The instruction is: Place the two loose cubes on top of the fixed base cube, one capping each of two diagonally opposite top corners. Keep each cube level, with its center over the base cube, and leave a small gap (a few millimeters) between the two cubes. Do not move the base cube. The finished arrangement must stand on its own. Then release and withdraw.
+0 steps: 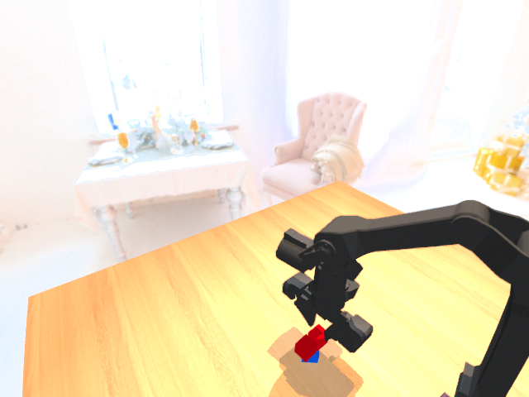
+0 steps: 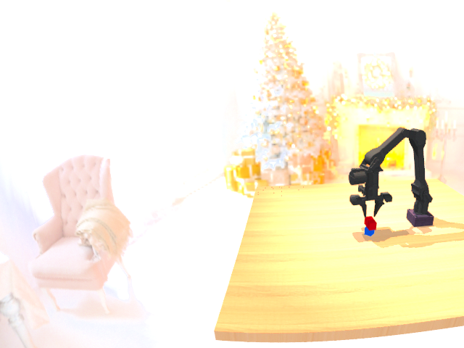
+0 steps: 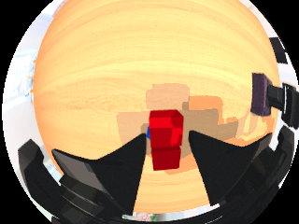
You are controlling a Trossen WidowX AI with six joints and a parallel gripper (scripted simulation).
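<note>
My gripper tip is now 20 mm above the red cube. The rest, counted from my gripper tip: blue cube 20 mm to the left, 50 mm below.
</note>
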